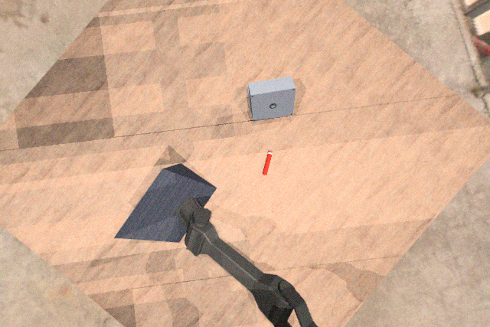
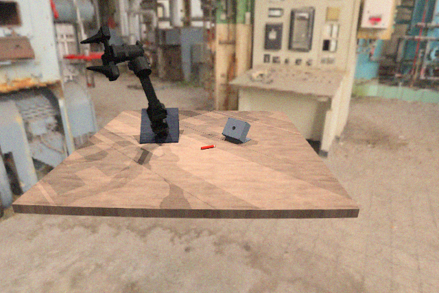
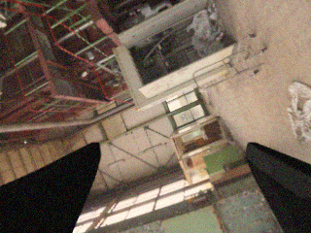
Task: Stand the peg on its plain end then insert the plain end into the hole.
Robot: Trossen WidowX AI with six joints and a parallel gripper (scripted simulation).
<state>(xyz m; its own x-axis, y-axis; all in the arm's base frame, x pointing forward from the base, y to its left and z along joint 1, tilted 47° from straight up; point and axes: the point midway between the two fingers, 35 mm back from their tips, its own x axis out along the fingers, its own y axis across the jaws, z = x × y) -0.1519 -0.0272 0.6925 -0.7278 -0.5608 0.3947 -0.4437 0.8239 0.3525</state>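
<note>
My gripper tip is now 390 mm short of the red peg, 460 mm to the right of it and 520 mm above it. Round my gripper tip: sloped grey-blue panel (520 mm ahead, 590 mm to the left, 470 mm below).
</note>
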